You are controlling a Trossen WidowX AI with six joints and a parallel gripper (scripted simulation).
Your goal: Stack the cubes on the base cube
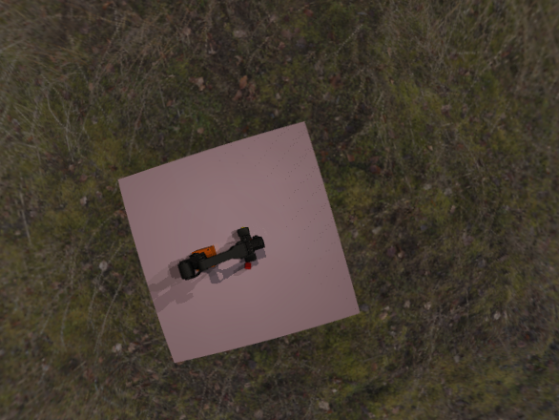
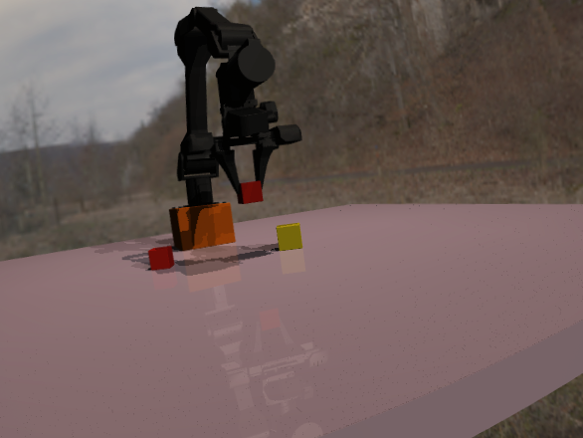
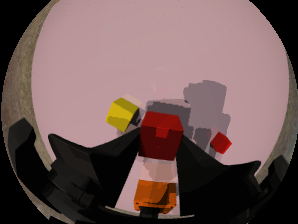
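The yellow cube lies 10 mm behind my gripper tip, 70 mm to the left of it and 80 mm below it. Round my gripper tip: red cube: right at my gripper tip.
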